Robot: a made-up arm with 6 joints.
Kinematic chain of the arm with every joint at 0, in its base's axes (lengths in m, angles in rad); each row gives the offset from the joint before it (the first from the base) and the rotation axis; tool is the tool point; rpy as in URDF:
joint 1: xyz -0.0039 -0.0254 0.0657 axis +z
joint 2: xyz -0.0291 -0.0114 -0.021 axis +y
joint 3: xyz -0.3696 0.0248 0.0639 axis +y
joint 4: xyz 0.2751 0.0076 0.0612 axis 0.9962 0 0.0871
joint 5: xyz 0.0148 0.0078 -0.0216 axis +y
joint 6: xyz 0.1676 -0.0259 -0.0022 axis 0.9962 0 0.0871
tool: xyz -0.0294 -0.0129 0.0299 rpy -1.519 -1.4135 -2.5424
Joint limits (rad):
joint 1: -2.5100..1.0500
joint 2: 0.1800..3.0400
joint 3: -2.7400..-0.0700
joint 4: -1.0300..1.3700
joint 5: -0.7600..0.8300
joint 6: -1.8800..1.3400
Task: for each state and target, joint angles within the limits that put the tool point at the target. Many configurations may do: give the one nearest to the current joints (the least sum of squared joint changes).
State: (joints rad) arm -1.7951 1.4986 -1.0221 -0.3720 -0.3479 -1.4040
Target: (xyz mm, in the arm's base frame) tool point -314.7 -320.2 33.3
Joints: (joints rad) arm -2.4628 1.9213 -0.8479 -0.3737 -0.2028 -1.4112
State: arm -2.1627 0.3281 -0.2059 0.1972 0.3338 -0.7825
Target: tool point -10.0 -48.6 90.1
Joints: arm -2.1905 0.2270 -0.0700 -0.0623 0.7758 -0.7443
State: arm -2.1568 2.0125 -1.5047 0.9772 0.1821 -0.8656
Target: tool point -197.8 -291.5 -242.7
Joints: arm -2.3474 2.5732 -0.9077 0.9204 0.2036 -0.8177
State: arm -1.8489 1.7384 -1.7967 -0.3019 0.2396 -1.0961
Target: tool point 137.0 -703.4 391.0
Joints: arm -1.3954 2.3712 -2.5459 -0.2878 0.0067 -1.0389
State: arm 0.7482 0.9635 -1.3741 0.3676 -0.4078 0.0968
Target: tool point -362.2 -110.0 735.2
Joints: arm 0.1802 0.6546 -2.1674 0.2067 -0.3749 0.0296
